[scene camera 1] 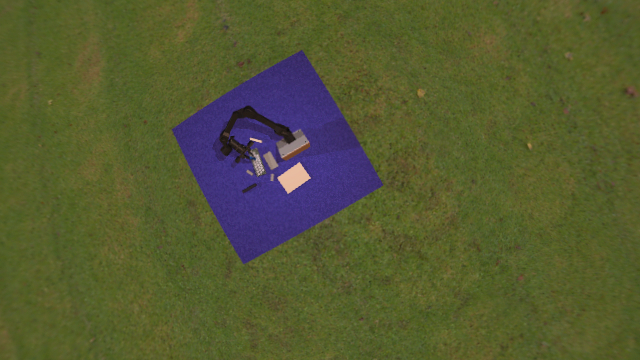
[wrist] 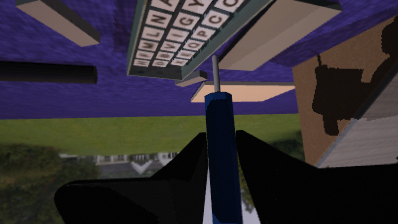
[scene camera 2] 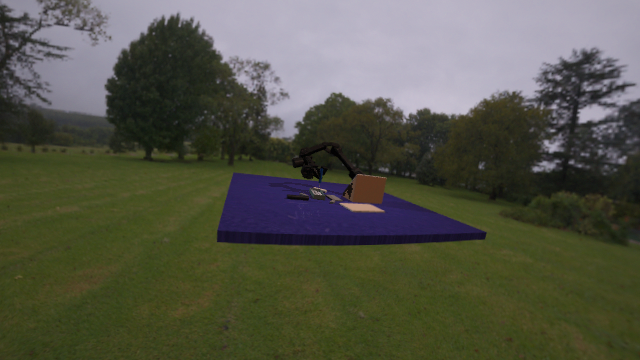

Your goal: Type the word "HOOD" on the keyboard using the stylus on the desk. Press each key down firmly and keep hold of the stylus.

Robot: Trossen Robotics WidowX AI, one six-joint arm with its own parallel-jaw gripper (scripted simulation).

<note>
I see my gripper (wrist: pixel 221 137) and a tan sheet (wrist: pixel 242 91).
</note>
